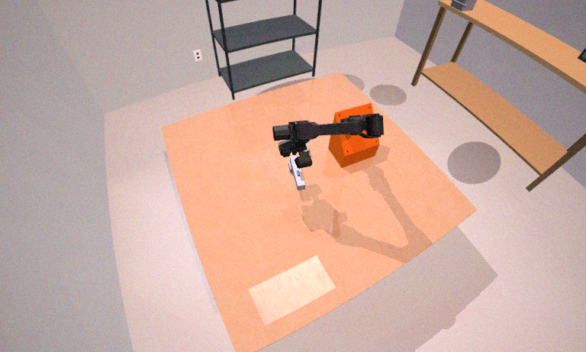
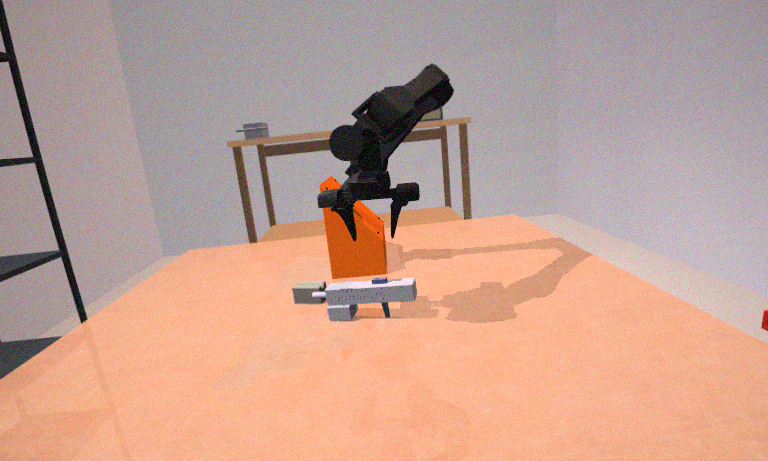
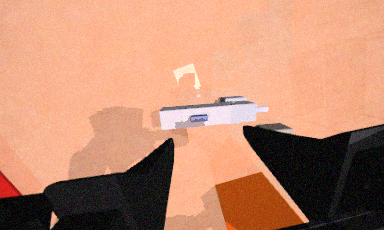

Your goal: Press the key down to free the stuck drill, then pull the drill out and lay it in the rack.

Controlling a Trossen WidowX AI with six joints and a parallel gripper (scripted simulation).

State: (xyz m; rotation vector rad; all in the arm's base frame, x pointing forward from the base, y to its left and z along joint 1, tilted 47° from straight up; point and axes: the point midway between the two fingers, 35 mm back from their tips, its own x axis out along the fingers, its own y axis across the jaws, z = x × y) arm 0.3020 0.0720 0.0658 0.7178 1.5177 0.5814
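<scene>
Now: the drill 120 mm below my gripper tip, 80 mm to the right of it and 30 mm behind it. The rest, counted from my gripper tip: rack (170 mm to the right, 150 mm below, 120 mm behind); blue key (120 mm below, 10 mm behind).
</scene>
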